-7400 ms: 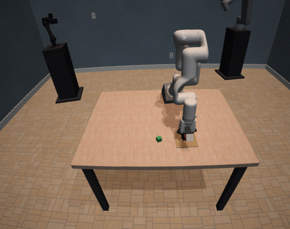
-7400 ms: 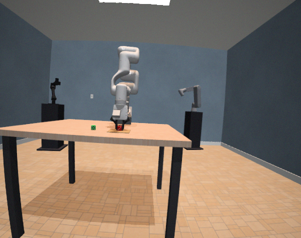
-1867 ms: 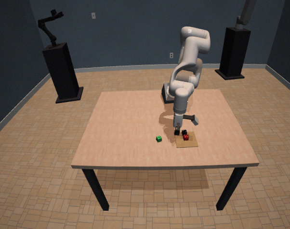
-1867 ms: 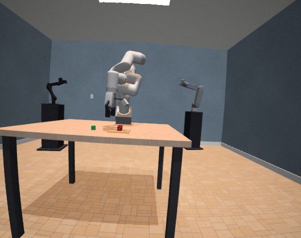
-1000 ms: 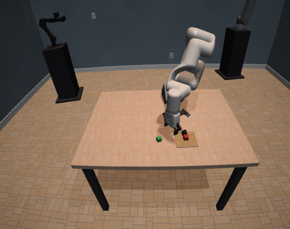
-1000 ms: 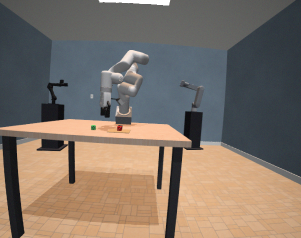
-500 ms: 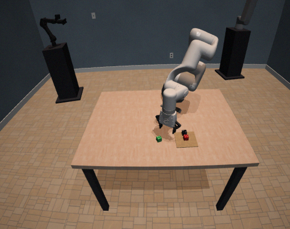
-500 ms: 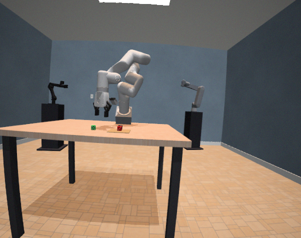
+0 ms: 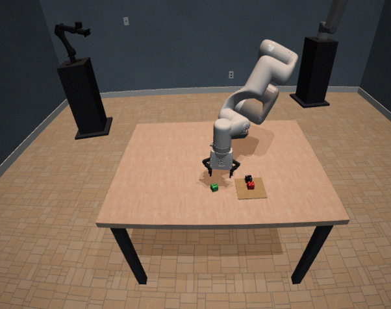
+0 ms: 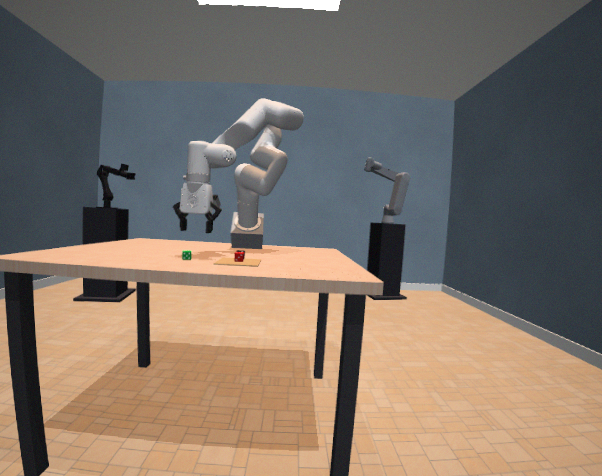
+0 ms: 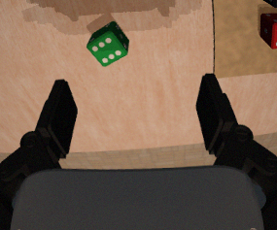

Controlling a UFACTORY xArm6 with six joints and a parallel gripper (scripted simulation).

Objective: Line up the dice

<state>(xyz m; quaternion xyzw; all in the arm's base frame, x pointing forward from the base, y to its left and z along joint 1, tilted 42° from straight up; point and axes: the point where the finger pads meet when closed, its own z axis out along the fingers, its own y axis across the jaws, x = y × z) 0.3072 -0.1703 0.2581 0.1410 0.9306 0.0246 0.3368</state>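
Now: the green die 9 cm below my hand and 3 cm to the right of it. From my hand the other things lie so: black die (15 cm to the left, 9 cm below, 2 cm behind); then tan mat (15 cm to the left, 10 cm below, 2 cm ahead); then red die (15 cm to the left, 9 cm below, 2 cm ahead).
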